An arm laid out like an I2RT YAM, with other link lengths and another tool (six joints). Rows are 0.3 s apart.
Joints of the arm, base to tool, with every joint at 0 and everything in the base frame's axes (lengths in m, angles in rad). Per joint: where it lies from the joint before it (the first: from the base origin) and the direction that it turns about. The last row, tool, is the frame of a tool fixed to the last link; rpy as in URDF.
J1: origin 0 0 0.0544 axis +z
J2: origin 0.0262 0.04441 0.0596 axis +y
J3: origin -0.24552 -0.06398 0 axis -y
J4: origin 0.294 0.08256 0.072 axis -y
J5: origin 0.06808 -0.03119 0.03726 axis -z
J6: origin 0.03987 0 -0.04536 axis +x
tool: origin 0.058 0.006 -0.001 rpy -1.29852 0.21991 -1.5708
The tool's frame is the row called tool.
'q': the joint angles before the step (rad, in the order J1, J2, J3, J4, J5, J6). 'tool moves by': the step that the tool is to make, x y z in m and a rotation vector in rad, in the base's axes. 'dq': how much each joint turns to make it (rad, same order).
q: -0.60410 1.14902 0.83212 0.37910 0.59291 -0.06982
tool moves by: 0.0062 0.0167 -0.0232 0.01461 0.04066 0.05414
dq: 0.04347 -0.01587 -0.06932 0.01790 -0.01111 -0.01162
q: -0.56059 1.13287 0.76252 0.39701 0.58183 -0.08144
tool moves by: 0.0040 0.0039 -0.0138 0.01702 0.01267 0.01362
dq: 0.01464 0.01371 -0.02455 0.01340 0.00113 0.00935
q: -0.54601 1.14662 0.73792 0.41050 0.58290 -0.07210
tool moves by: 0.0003 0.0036 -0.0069 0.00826 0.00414 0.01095
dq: 0.00791 -0.00410 -0.02030 0.00515 -0.00306 0.00590
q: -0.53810 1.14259 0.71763 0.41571 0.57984 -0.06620
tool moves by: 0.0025 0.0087 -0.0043 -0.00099 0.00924 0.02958
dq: 0.02174 -0.01085 -0.01941 0.00471 -0.00778 -0.00667
